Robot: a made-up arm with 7 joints. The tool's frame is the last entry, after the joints.
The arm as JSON. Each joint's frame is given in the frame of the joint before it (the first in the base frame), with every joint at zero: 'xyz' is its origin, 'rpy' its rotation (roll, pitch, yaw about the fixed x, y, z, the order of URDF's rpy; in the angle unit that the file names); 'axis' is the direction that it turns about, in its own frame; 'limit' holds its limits. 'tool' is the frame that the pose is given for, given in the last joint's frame.
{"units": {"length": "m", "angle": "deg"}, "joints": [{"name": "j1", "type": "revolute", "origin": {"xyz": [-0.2, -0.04, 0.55], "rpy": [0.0, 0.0, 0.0]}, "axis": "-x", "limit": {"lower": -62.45, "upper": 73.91}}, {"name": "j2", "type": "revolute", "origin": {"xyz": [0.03, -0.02, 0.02], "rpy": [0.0, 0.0, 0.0]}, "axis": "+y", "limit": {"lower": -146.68, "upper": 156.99}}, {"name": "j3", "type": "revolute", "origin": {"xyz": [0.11, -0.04, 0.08], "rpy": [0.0, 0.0, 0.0]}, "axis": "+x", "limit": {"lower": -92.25, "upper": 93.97}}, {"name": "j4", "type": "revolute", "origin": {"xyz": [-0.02, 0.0, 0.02], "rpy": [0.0, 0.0, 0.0]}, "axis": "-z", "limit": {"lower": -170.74, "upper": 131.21}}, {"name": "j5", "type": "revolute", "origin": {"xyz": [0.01, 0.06, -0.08], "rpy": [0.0, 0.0, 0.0]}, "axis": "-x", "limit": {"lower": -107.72, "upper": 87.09}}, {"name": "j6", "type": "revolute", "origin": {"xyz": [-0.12, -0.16, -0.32], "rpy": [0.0, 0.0, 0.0]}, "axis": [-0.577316, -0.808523, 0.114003], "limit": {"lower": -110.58, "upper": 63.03}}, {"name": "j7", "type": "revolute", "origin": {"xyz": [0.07, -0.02, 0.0], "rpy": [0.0, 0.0, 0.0]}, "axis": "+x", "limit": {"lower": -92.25, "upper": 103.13}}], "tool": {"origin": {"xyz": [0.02, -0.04, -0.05], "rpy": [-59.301, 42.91, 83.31]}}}
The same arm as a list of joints. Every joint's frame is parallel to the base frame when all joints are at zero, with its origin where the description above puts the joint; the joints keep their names.
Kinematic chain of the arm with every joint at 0, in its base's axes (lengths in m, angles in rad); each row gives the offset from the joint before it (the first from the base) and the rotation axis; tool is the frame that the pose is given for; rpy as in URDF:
j1: xyz -0.2000 -0.0400 0.5500 axis -x
j2: xyz 0.0300 -0.0200 0.0200 axis +y
j3: xyz 0.1100 -0.0400 0.0800 axis +x
j4: xyz -0.0200 0.0000 0.0200 axis -z
j5: xyz 0.0100 0.0600 -0.0800 axis -x
j6: xyz -0.1200 -0.1600 -0.3200 axis -0.577316 -0.808523 0.114003
j7: xyz 0.0700 -0.0200 0.0000 axis +x
tool: xyz 0.0200 -0.0400 -0.0500 rpy -1.0350 0.7489 1.4540
Joint limits (rad, base to tool): -1.0900..1.2900 -2.5600..2.7400 -1.6101..1.6401 -2.9800..2.2900 -1.8801..1.5200 -1.9300..1.1001 -1.6101..1.8000

